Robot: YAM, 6 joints.
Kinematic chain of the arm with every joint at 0, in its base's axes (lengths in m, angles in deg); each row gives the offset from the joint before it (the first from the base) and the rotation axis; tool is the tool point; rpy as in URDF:
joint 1: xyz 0 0 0.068 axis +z
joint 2: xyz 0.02 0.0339 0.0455 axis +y
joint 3: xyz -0.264 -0.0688 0 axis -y
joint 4: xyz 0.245 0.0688 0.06 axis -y
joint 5: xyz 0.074 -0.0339 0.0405 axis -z
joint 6: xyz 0.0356 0 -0.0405 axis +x
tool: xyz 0 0 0 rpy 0 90 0
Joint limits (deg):
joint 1: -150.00..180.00
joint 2: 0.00..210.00
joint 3: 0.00..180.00
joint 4: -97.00..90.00
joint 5: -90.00..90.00
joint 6: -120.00..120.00
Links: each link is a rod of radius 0.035 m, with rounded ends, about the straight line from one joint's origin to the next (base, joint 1, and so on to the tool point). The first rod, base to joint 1, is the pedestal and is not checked.
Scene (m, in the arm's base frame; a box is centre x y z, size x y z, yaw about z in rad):
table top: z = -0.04
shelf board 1: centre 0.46 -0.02 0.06 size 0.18 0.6 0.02 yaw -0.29
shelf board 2: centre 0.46 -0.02 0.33 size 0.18 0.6 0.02 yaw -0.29
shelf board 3: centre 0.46 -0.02 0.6 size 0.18 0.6 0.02 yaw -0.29
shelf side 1: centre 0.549 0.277 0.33 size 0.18 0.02 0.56 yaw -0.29
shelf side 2: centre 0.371 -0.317 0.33 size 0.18 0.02 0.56 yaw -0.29
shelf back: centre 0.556 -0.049 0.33 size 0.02 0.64 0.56 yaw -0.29
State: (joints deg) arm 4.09 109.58 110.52 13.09 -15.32 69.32
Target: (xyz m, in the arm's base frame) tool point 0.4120 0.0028 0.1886
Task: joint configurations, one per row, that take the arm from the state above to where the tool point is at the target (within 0.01 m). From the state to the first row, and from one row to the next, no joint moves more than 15 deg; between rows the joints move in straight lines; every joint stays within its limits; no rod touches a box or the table.
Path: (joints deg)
1: 8.36 97.53 99.74 8.18 -16.63 69.32
2: 12.62 85.47 88.96 3.27 -17.93 69.32
3: 16.89 73.42 78.18 -1.64 -19.24 69.32
4: 14.03 75.02 66.23 -7.51 -19.07 69.32
5: 11.16 76.62 54.29 -13.38 -18.90 69.32
6: 8.30 78.23 42.35 -19.26 -18.74 69.32
7: 3.67 93.02 55.81 -10.70 -17.32 69.32
8: -0.97 107.82 69.28 -2.14 -15.90 69.32

